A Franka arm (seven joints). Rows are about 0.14 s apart.
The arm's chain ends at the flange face. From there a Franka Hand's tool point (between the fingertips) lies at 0.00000 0.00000 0.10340 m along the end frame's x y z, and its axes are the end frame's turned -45 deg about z.
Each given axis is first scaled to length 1.
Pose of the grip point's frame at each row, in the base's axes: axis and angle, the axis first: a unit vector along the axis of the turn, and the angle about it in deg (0 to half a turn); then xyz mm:
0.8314, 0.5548, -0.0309, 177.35, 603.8, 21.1, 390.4
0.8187, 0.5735, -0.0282, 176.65, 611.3, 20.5, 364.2
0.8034, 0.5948, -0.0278, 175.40, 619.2, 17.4, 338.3
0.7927, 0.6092, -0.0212, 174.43, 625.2, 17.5, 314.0
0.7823, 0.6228, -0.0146, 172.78, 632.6, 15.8, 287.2
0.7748, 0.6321, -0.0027, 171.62, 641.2, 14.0, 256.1
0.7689, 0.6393, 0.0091, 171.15, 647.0, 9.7, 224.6
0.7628, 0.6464, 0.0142, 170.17, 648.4, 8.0, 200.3
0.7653, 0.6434, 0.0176, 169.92, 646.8, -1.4, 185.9
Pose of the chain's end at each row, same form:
0.9807, 0.1945, -0.0197, 176.20, 606.5, 28.6, 493.5
0.9761, 0.2166, -0.0149, 175.67, 612.6, 28.8, 467.3
0.9702, 0.2422, -0.0103, 174.53, 618.9, 27.5, 441.2
0.9657, 0.2595, -0.0010, 173.92, 622.6, 28.1, 416.8
0.9611, 0.2760, 0.0107, 172.69, 626.9, 27.8, 389.7
0.9575, 0.2874, 0.0255, 172.14, 632.1, 26.0, 358.4
0.9544, 0.2962, 0.0380, 172.22, 635.4, 20.7, 326.8
0.9512, 0.3050, 0.0460, 171.54, 634.8, 19.6, 302.1
0.9522, 0.3012, 0.0500, 171.46, 632.4, 10.1, 287.6

